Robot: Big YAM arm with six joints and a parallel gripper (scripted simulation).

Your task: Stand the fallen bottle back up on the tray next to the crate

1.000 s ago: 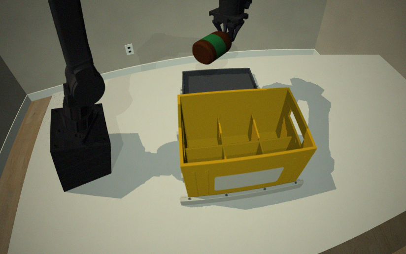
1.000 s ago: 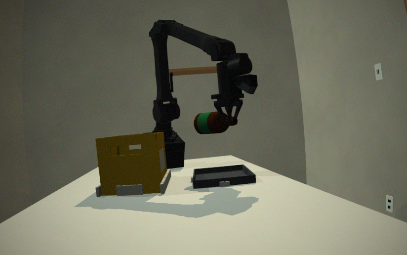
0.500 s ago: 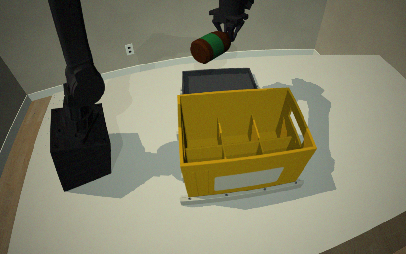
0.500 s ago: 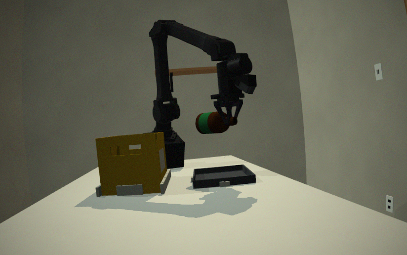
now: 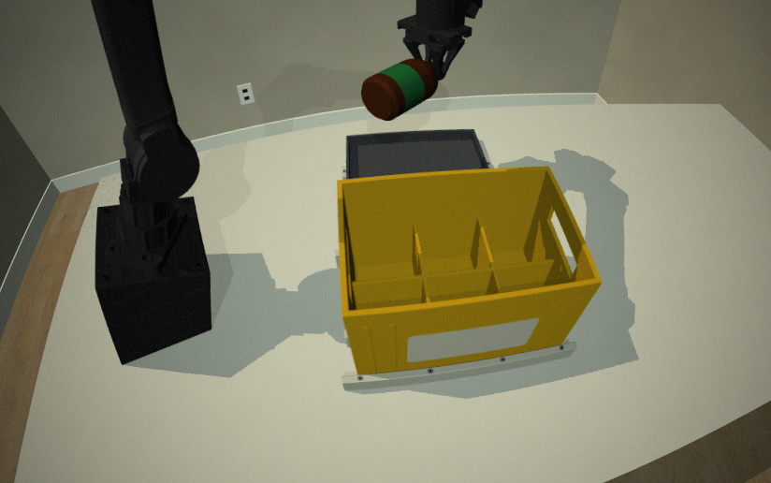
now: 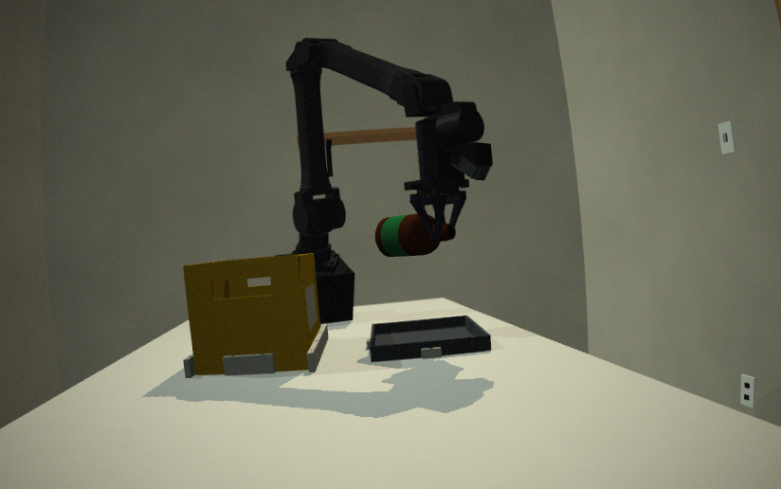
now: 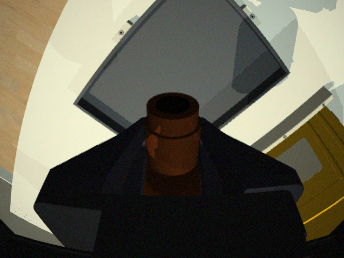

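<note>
Right now the bottle is 40 mm to the right of my hand and 30 mm behind it. From my hand the other things lie so: tray: 180 mm below, 40 mm to the right, 20 mm behind; then yellow crate: 320 mm to the right, 110 mm below, 30 mm ahead.
</note>
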